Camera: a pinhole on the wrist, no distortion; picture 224 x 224 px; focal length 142.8 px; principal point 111.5 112.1 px. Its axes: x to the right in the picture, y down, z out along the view. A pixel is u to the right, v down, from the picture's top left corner.
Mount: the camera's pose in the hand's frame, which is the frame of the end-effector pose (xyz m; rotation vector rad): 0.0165 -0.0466 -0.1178 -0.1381 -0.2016 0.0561
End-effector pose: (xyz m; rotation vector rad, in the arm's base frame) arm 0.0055 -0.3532 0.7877 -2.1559 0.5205 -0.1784
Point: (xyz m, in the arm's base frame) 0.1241 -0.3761 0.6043
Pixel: 212 188
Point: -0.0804 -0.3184 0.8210
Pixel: 7 134
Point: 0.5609 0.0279 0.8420
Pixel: outside the picture
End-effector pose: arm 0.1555 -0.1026 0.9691 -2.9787 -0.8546 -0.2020
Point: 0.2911 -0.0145 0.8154
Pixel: 209 110
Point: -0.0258 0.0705 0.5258
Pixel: 101 41
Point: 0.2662 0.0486 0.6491
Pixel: 179 80
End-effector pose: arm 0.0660 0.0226 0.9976 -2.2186 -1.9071 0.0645
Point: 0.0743 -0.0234 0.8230
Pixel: 104 139
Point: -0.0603 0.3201 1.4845
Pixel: behind the camera
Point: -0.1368 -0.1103 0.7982
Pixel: 55 58
